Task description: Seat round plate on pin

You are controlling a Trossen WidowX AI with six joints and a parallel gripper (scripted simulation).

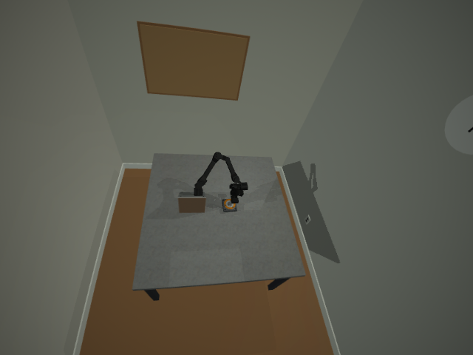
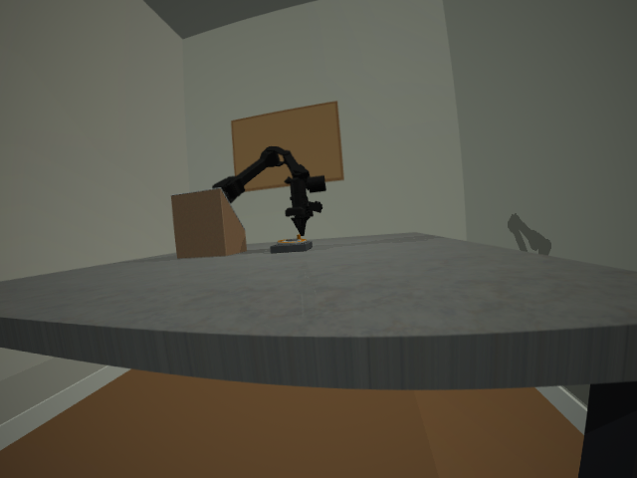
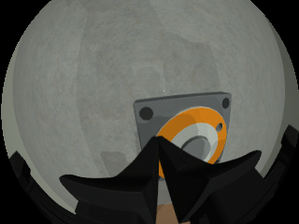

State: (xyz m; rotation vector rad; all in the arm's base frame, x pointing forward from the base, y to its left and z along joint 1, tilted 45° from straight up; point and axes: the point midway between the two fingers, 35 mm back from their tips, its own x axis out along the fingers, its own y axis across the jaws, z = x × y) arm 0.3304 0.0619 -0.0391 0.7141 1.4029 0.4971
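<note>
My gripper tip is 2 cm past the round plate, 2 cm to the left of it and 1 cm above it. Also, from my gripper tip: base: 3 cm behind, 4 cm to the right, 2 cm below.
</note>
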